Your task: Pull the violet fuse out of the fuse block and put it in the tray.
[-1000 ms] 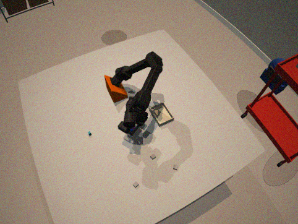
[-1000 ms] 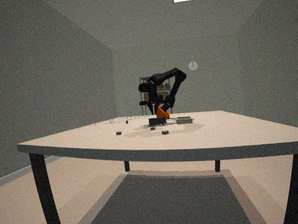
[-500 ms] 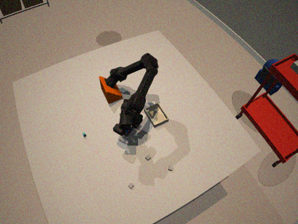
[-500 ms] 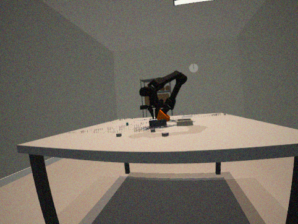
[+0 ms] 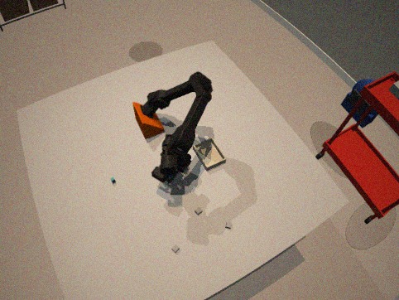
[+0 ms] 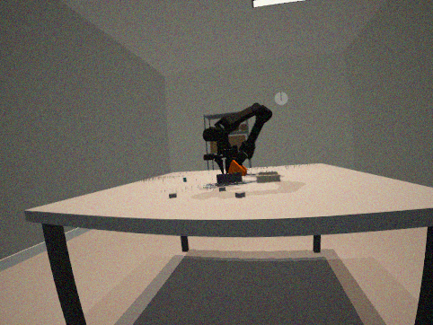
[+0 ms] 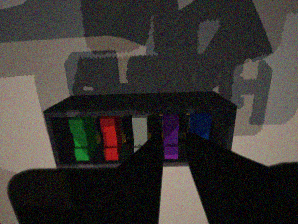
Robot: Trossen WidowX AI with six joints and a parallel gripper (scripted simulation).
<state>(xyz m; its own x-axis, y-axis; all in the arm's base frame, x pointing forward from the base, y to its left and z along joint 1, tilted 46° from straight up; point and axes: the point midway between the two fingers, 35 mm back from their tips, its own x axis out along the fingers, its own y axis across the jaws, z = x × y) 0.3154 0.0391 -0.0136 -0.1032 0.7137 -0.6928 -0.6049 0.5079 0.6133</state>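
The beige tray lies 200 mm to the left of my gripper tip, 40 mm below it and 40 mm behind it. Round my gripper tip: violet fuse 20 mm below.
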